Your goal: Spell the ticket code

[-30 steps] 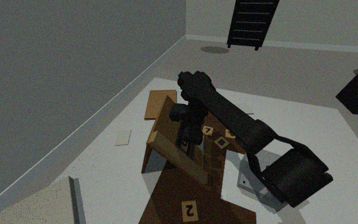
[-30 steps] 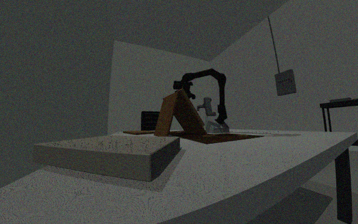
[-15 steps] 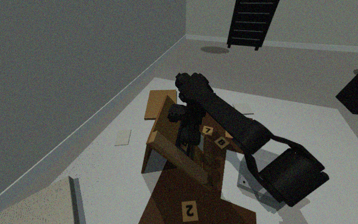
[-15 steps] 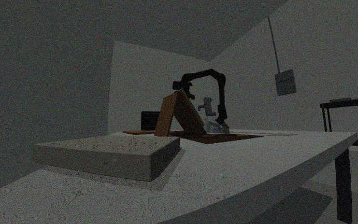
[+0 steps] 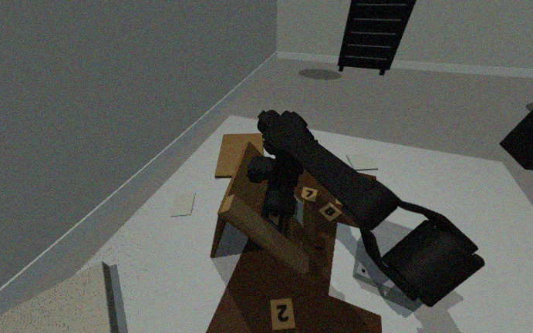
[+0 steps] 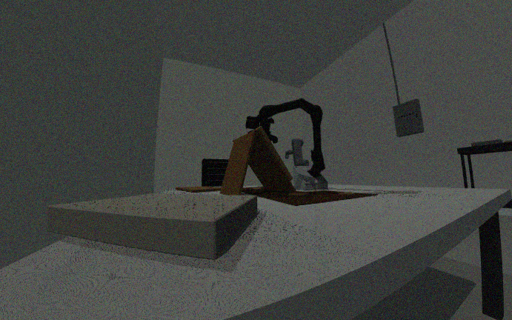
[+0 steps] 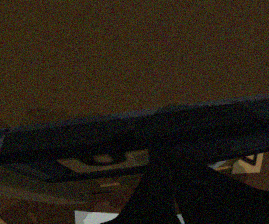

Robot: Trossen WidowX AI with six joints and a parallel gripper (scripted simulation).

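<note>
Right now my gripper tip is 80 mm above the white ticket, 50 mm to the left of it and 50 mm past it. The rest, counted from my gripper tip: brown mat (180 mm below, 150 mm behind, 20 mm to the left); then flat tan panel (360 mm to the right, 230 mm ahead, 170 mm below).
</note>
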